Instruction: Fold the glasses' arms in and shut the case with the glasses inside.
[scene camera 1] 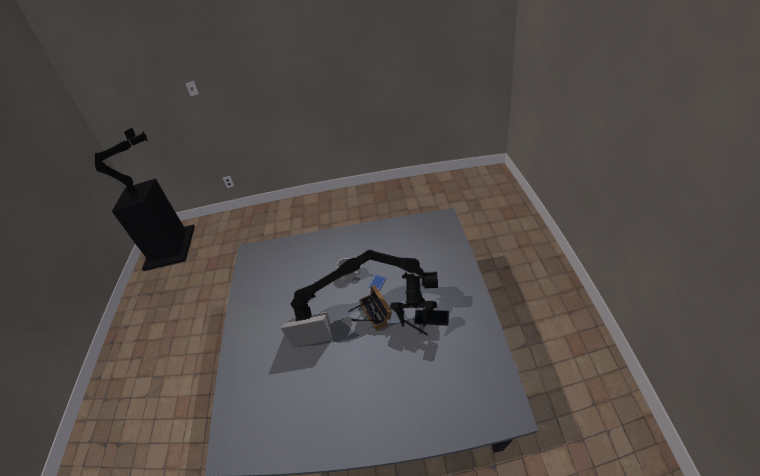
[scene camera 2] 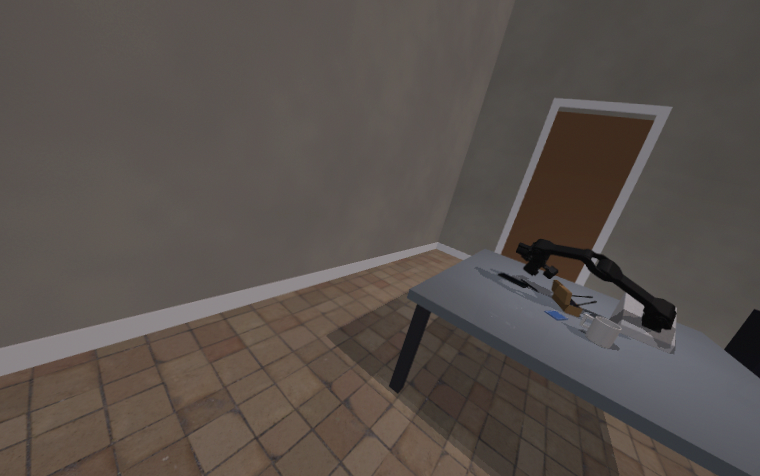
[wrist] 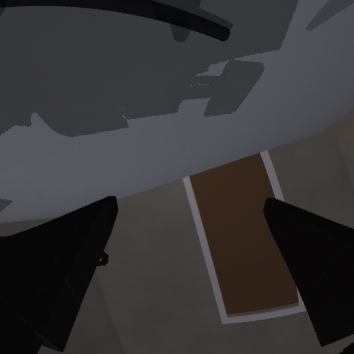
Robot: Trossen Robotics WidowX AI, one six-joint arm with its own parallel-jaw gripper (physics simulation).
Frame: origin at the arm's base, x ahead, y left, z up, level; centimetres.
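Seen in the pictures: gripper, between the fingertips: (scene camera 1: 413, 326) (scene camera 2: 538, 268) (wrist: 191, 204); arm's base, origin of its link: (scene camera 1: 303, 318) (scene camera 2: 651, 322).
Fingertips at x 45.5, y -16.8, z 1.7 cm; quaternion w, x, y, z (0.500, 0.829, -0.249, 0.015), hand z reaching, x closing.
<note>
Offsets run from my fingertips to a thing's top centre. "pt": to the spot under its first point.
The orange-brown case (scene camera 1: 381, 326) (scene camera 2: 561, 295) stands open on the table, its lid raised on the side toward my gripper. Dark glasses (scene camera 1: 355, 308) (scene camera 2: 587, 302) lie in it, with both arms unfolded and sticking out over the side away from the lid. The lenses are too small to make out clearly. My gripper (scene camera 1: 413, 310) (scene camera 2: 541, 273) (wrist: 191, 204) is open and empty, above the table on the lid's outer side, apart from the case. The case and glasses cannot be made out in the wrist view.
A flat black slab {dx +9.9, dy +8.1, dz -9.4 cm} (scene camera 1: 438, 317) (scene camera 2: 512, 280) lies below my gripper, with a thin black rod {dx +1.1, dy +5.7, dz -9.3 cm} (scene camera 1: 416, 326) beside it. A blue card {dx -9.7, dy +34.8, dz -9.7 cm} (scene camera 1: 378, 281) (scene camera 2: 555, 315) and a white mug {pt dx -21.7, dy +47.2, dz -4.5 cm} (scene camera 2: 602, 331) are near the case. My arm stands on a pale block (scene camera 1: 308, 331).
</note>
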